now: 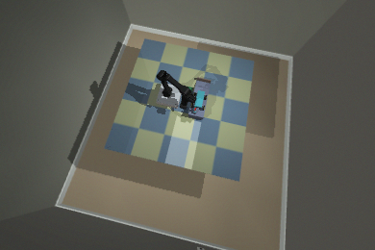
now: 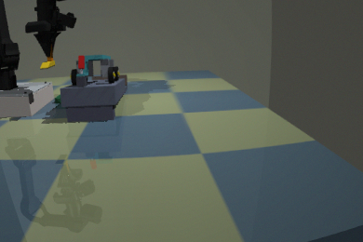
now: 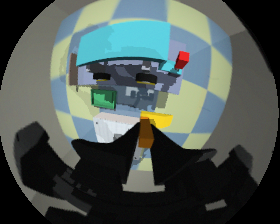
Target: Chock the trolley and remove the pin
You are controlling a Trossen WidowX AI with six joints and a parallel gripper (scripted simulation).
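My gripper tip is now 110 mm short of the red-headed stop pin, 50 mm to the left of it and 40 mm above it. The rest, counted from my gripper tip: grey ramp: 130 mm ahead, 120 mm below, 70 mm to the left; yellow chock: 20 mm to the right, 10 mm below; trolley: 130 mm ahead, 70 mm to the left, 60 mm below.
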